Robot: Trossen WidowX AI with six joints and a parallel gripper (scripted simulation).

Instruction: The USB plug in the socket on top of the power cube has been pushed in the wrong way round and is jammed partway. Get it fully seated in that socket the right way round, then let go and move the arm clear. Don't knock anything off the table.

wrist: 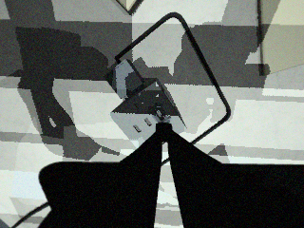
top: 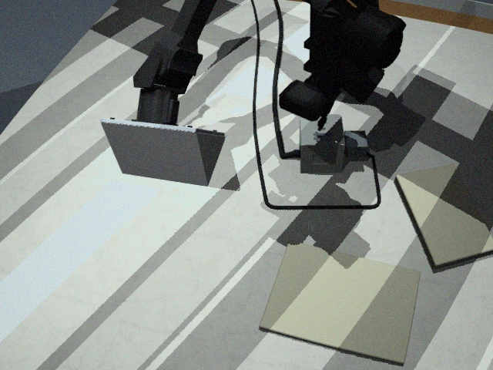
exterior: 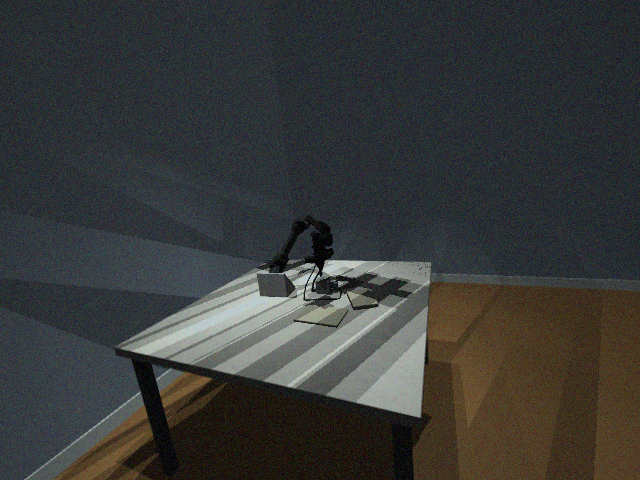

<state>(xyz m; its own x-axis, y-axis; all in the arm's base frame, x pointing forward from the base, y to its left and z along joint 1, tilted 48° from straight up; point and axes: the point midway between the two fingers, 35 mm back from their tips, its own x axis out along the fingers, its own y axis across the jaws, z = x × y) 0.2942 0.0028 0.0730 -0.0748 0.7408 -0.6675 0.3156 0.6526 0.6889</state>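
The dark USB plug lies 10 mm below my gripper tip.
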